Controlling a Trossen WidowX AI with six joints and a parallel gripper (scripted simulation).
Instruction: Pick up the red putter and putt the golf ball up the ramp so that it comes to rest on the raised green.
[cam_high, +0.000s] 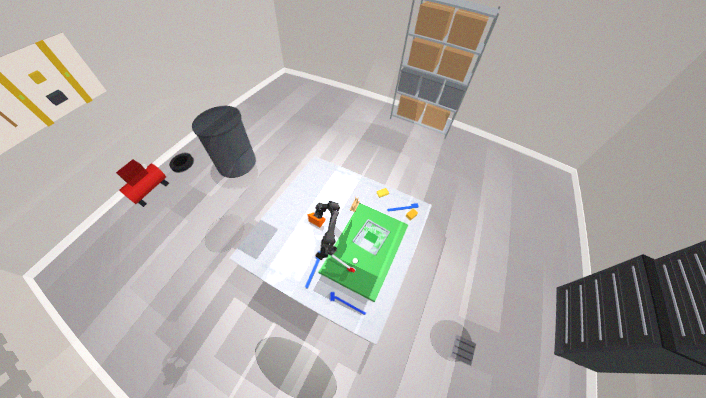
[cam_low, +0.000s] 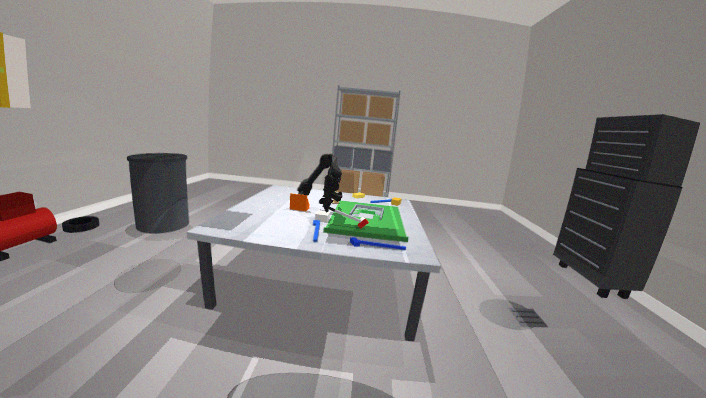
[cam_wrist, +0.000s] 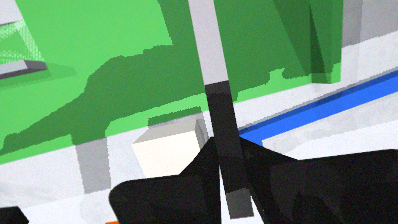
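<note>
Now: gripper tip 60 mm to the right of the white cube, 50 mm above it and 40 mm past it. Also, from my gripper tip: red putter (120 mm ahead, 10 mm to the left, 10 mm below); white golf ball (210 mm ahead, 90 mm to the left, 50 mm below); wooden piece (530 mm to the left, 80 mm behind, 40 mm below).
</note>
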